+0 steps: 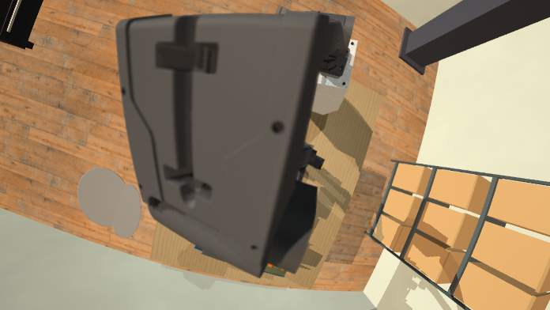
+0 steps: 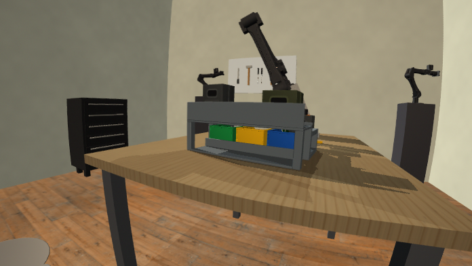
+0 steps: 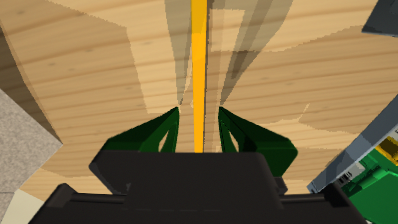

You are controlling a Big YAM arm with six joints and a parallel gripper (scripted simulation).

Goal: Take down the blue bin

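My gripper is now 10 mm above the yellow rod. The rest, counted from my hand: grey case (170 mm ahead, 100 mm to the left, 50 mm above); then yellow bin (310 mm ahead, 40 mm to the right, 30 mm above); then blue open bin (320 mm ahead, 80 mm to the left, 30 mm above).
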